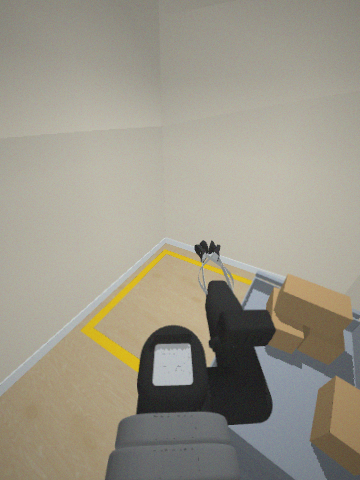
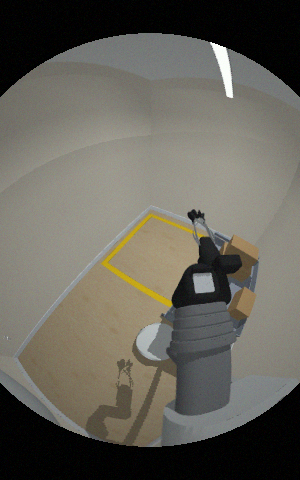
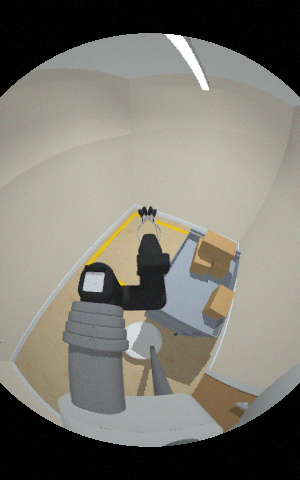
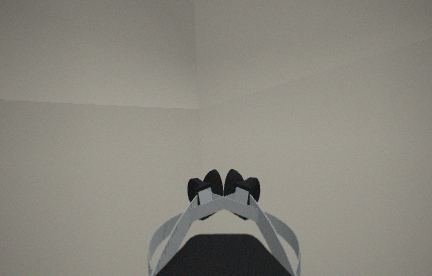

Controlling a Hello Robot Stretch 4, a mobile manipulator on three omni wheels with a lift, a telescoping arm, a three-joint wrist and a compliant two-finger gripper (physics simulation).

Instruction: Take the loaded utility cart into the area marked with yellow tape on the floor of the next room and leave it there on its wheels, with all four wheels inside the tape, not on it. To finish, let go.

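Pixels of known places: gripper, fingertip midpoint: [image 1: 206, 243] [image 2: 194, 211] [image 3: 146, 207] [image 4: 223, 184]; robot's base at its link origin: [image 2: 156, 340] [image 3: 141, 339].
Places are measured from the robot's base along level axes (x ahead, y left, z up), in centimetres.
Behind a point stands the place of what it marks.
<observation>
The blue-grey utility cart [image 1: 285, 395] @[x 28.5, y -37.2, z 76.6 cm] [image 2: 255, 275] @[x 37.7, y -69.5, z 82.4 cm] [image 3: 185, 295] @[x 29.1, y -30.9, z 76.6 cm] stands upright on the right, with cardboard boxes on its top: a stack [image 1: 315, 310] @[x 46.2, y -49.2, z 97.7 cm] [image 2: 242, 250] @[x 48.0, y -47.4, z 100.1 cm] [image 3: 217, 245] @[x 48.3, y -48.4, z 100.2 cm] at the far end and a single box [image 1: 340, 425] @[x 18.6, y -42.7, z 88.4 cm] [image 2: 242, 305] @[x 17.8, y -44.4, z 88.4 cm] [image 3: 219, 302] @[x 18.9, y -45.7, z 88.4 cm] nearer. The yellow tape [image 1: 112, 349] @[x 81.8, y 49.0, z -2.8 cm] [image 2: 136, 282] @[x 72.0, y 25.7, z -2.6 cm] [image 3: 113, 239] @[x 147.0, y 44.7, z -3.3 cm] shows left of the cart; the cart hides its right part. The wheels are hidden, so their place relative to the tape cannot be told. My gripper [image 1: 207, 249] @[x 48.5, y -8.6, z 124.8 cm] [image 2: 196, 216] @[x 48.5, y -8.6, z 124.8 cm] [image 3: 147, 214] @[x 48.5, y -8.6, z 124.8 cm] [image 4: 223, 184] @[x 48.5, y -8.6, z 124.8 cm] is shut and empty, raised left of the cart, pointing toward the room corner.
Walls with a white baseboard [image 1: 65, 339] @[x 91.5, y 92.4, z -2.1 cm] [image 2: 62, 295] @[x 38.7, y 124.1, z 2.9 cm] meet behind the tape, and the cart's far end is close to the right-hand wall. A round white disc [image 2: 151, 341] @[x 0.3, y 5.5, z 18.7 cm] [image 3: 136, 347] @[x -7.4, y 4.1, z 18.7 cm] is on the floor by the cart's near end. Darker brown floor [image 3: 212, 392] shows at lower right.
</observation>
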